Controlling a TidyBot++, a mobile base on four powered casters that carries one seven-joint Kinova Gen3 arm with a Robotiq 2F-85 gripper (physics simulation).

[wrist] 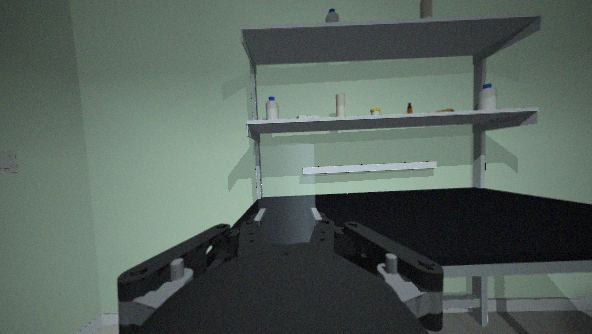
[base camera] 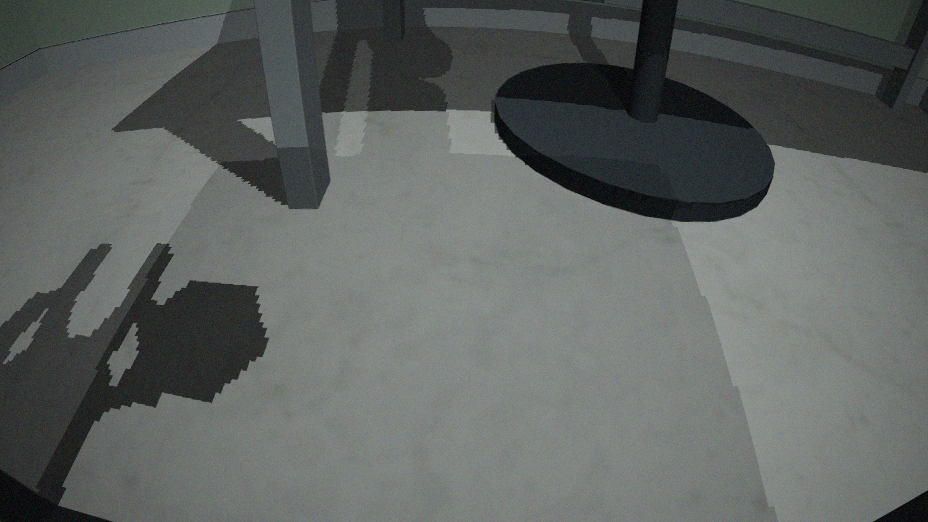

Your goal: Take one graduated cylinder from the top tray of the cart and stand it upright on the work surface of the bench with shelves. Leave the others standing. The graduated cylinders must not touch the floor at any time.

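Frame: origin at the arm's base, x right, y back, z down, level; millimetres.
Seen in the pictures: gripper, fingertip midpoint: [wrist: 288, 217].
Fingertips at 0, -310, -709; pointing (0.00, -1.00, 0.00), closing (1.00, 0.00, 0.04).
Offsets run from my fingertips to a thing's top centre, as dx, dy, dz. "spot": to the spot under its first point. Level surfaces: height alone.
My gripper [wrist: 288, 217] is shut on a clear, see-through graduated cylinder {-1, +37, -70} [wrist: 288, 175], which stands upright between the fingertips in the wrist view. The cylinder's lower end is hidden behind the gripper body. The bench's black work surface {dz +191} [wrist: 400, 225] shows behind and to the right of the gripper, with its left edge behind the cylinder. The held cylinder overlaps the left part of the bench in the view; I cannot tell its height above the surface. The cart and the other cylinders do not show in either view.
Two shelves [wrist: 390, 42] [wrist: 400, 121] above the bench hold bottles and small jars. A white strip [wrist: 370, 168] is on the wall behind. In the base camera view, a grey bench leg {spot: -190, -260, +981} [base camera: 288, 116] stands at left and a round dark stool base [base camera: 584, 136] is ahead.
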